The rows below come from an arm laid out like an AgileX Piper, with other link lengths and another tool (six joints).
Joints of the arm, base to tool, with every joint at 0 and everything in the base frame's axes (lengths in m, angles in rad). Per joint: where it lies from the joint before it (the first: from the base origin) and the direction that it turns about. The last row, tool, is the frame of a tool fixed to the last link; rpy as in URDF.
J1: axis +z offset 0 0 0.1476
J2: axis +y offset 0 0 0
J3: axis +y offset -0.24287 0 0.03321
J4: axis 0.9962 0 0.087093 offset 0.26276 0 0.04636
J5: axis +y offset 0 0 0
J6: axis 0.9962 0 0.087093 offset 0.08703 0 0.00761
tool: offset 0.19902 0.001 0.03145 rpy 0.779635 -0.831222 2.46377
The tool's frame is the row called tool.
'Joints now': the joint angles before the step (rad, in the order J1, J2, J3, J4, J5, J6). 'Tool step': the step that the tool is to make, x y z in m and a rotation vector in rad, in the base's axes. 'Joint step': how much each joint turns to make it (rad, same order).
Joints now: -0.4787 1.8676 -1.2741 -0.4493 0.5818 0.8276
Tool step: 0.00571 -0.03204 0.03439 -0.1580 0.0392 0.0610
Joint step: 0.0001 0.0000 -0.0591 -0.1763 0.0274 0.0092
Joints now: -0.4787 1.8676 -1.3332 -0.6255 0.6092 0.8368
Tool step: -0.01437 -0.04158 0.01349 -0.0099 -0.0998 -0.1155
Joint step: -0.0898 0.0000 -0.0064 -0.0369 -0.0647 0.1016
